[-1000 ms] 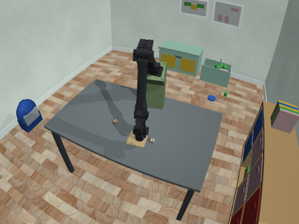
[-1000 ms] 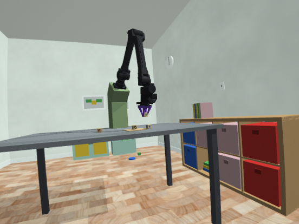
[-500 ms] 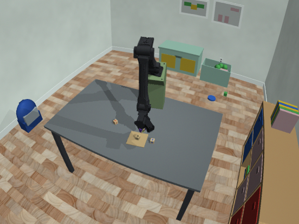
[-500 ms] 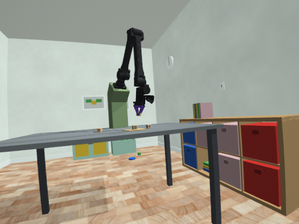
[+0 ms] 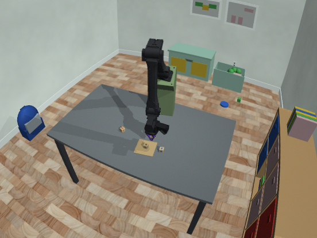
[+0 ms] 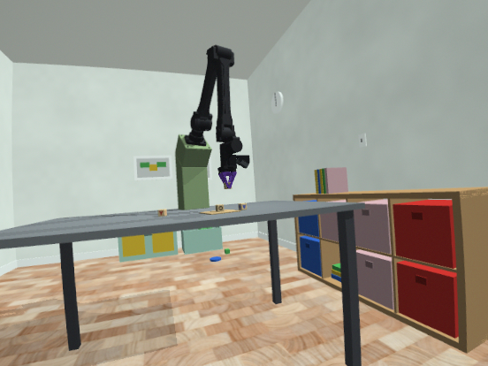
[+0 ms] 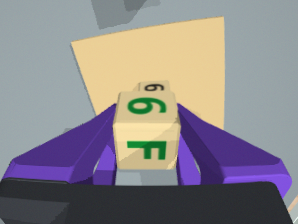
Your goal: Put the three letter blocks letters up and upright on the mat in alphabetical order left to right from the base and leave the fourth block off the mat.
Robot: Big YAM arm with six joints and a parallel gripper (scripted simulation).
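My hand is 10 mm short of the wooden block, 50 mm to the left of it and 90 mm above it. The rest, counted from my hand: mat: 10 mm ahead, 50 mm to the right, 110 mm below.
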